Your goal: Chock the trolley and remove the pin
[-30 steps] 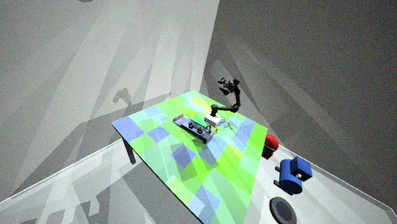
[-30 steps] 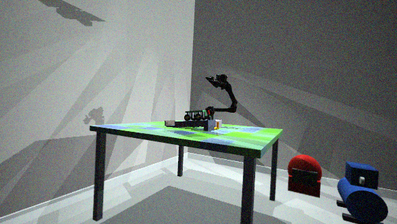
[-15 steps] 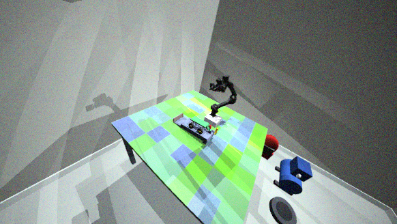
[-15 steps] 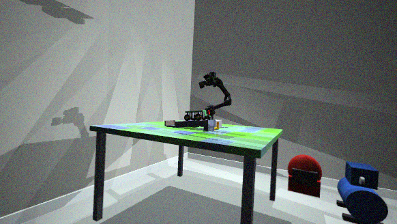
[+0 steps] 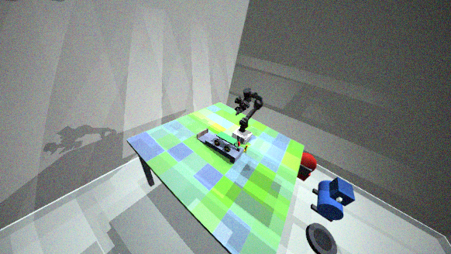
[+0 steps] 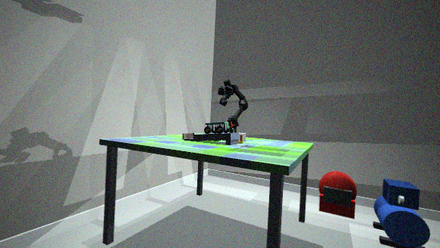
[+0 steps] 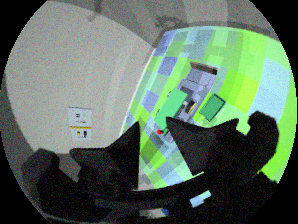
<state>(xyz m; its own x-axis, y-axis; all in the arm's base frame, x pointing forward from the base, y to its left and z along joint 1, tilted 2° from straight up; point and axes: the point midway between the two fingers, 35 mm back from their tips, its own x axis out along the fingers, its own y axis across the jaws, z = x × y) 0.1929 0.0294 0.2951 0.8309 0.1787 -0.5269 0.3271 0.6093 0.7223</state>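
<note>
Right now the yellow chock is 6 cm behind my gripper tip, 15 cm to the left of it and 32 cm below it. Also, from my gripper tip: grey ramp 9 cm ahead, 2 cm to the left, 30 cm below; then green-topped trolley 9 cm ahead, 3 cm to the left, 23 cm below; then red-headed stop pin 5 cm ahead, 14 cm to the left, 21 cm below.
</note>
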